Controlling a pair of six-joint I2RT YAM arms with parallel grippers.
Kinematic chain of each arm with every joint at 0, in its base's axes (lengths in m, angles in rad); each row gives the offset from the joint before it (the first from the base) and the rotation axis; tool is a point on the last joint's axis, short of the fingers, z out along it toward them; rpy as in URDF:
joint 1: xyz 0 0 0.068 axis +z
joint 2: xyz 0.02 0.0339 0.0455 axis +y
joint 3: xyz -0.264 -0.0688 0 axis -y
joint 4: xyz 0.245 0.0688 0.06 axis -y
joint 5: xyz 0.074 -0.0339 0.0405 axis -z
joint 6: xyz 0.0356 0 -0.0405 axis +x
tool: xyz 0 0 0 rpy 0 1.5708 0
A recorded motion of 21 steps. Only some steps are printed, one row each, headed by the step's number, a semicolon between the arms.
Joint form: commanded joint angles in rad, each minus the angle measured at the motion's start. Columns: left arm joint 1, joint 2, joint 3, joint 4, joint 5, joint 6; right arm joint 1, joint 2, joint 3, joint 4, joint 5, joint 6.
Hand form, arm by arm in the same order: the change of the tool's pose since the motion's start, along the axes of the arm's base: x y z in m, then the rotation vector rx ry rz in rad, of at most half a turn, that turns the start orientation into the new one. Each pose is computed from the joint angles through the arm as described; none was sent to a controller.
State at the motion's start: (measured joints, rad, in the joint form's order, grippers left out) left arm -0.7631 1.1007 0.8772 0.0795 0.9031 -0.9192; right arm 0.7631 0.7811 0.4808 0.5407 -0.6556 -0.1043
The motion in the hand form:
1: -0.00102 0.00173 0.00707 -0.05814 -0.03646 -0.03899; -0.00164 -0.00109 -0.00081 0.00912 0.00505 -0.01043
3: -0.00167 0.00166 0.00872 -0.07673 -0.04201 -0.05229; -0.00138 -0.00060 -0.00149 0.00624 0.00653 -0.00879
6: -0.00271 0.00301 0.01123 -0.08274 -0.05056 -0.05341; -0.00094 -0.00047 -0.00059 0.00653 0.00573 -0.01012
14: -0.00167 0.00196 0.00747 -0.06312 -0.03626 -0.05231; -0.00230 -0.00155 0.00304 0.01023 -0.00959 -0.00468
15: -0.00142 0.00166 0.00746 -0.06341 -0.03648 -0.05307; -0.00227 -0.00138 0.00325 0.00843 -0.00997 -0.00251
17: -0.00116 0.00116 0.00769 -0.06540 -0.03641 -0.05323; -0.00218 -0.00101 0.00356 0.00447 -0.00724 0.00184
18: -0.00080 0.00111 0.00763 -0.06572 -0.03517 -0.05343; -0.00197 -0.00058 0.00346 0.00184 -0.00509 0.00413
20: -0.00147 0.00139 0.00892 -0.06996 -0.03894 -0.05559; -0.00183 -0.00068 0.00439 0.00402 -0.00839 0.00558
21: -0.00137 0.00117 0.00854 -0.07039 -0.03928 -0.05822; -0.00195 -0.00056 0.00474 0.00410 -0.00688 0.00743
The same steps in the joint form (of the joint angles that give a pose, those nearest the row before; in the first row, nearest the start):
1: 0.0063 -0.0068 -0.0072 0.0833 0.0468 -0.0205; 0.0046 -0.0110 -0.0092 0.0055 0.0170 0.0077
3: 0.0053 -0.0075 -0.0122 0.1170 0.0597 -0.0361; 0.0053 -0.0082 -0.0098 0.0053 0.0159 0.0067
6: 0.0066 -0.0145 -0.0090 0.1153 0.0619 -0.0337; 0.0042 -0.0062 -0.0059 0.0038 0.0160 0.0063
14: 0.0063 -0.0080 -0.0090 0.0909 0.0604 -0.0250; 0.0039 -0.0148 0.0031 -0.0050 0.0085 -0.0017
15: 0.0062 -0.0063 -0.0083 0.0923 0.0610 -0.0250; 0.0041 -0.0141 0.0048 -0.0077 0.0062 -0.0030
17: 0.0054 -0.0040 -0.0075 0.0972 0.0605 -0.0277; 0.0046 -0.0126 0.0084 -0.0145 0.0023 -0.0030
18: 0.0063 -0.0028 -0.0074 0.0991 0.0617 -0.0295; 0.0053 -0.0103 0.0099 -0.0171 0.0006 -0.0030
20: 0.0054 -0.0055 -0.0060 0.1015 0.0629 -0.0304; 0.0039 -0.0095 0.0123 -0.0149 -0.0023 -0.0031
21: 0.0052 -0.0042 -0.0071 0.1042 0.0654 -0.0302; 0.0047 -0.0094 0.0138 -0.0162 -0.0031 -0.0014

